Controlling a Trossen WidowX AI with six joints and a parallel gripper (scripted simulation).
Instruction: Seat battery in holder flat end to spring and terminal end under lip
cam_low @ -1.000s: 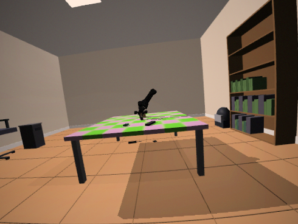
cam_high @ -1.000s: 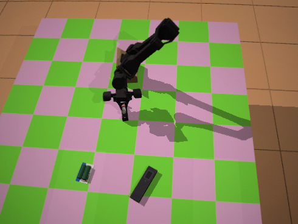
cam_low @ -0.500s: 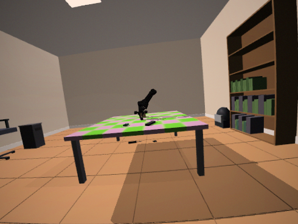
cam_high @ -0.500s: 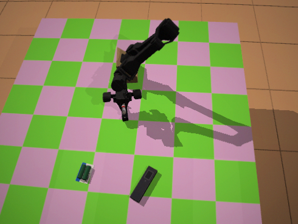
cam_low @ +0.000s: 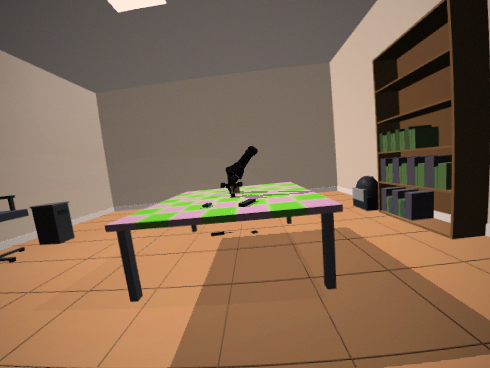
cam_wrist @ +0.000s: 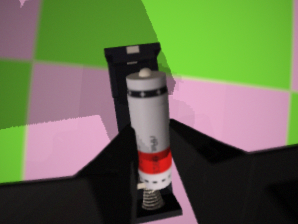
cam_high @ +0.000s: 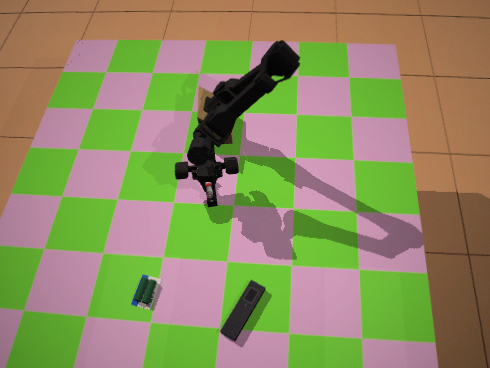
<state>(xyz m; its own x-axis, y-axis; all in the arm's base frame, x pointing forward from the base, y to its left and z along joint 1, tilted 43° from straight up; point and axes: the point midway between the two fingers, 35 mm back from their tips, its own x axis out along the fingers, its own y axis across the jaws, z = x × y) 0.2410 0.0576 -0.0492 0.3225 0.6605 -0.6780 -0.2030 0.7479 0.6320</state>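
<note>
Right now the battery is 1 cm above my gripper tip. From my gripper tip the other things lie so: black remote 36 cm ahead, 13 cm to the left.
</note>
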